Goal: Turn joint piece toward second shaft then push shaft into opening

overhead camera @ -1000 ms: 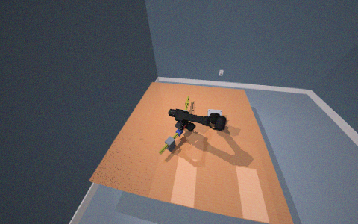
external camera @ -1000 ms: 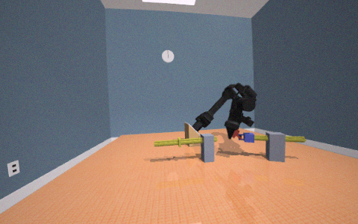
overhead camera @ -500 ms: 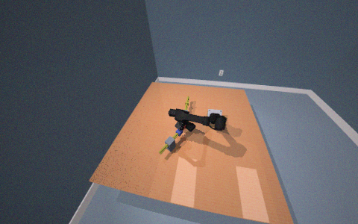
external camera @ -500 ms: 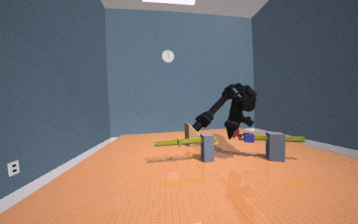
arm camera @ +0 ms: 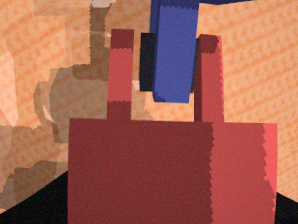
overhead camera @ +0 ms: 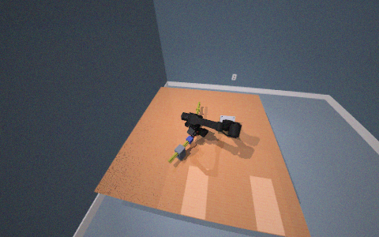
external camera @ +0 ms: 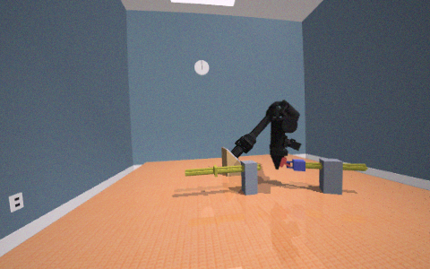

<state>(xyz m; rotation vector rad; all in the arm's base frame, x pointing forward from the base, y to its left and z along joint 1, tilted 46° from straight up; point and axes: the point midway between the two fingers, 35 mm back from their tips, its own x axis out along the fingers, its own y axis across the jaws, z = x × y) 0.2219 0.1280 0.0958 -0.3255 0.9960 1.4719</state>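
The red square joint piece lies 1 cm ahead of my gripper tip, 2 cm to the left of it and 3 cm above it.
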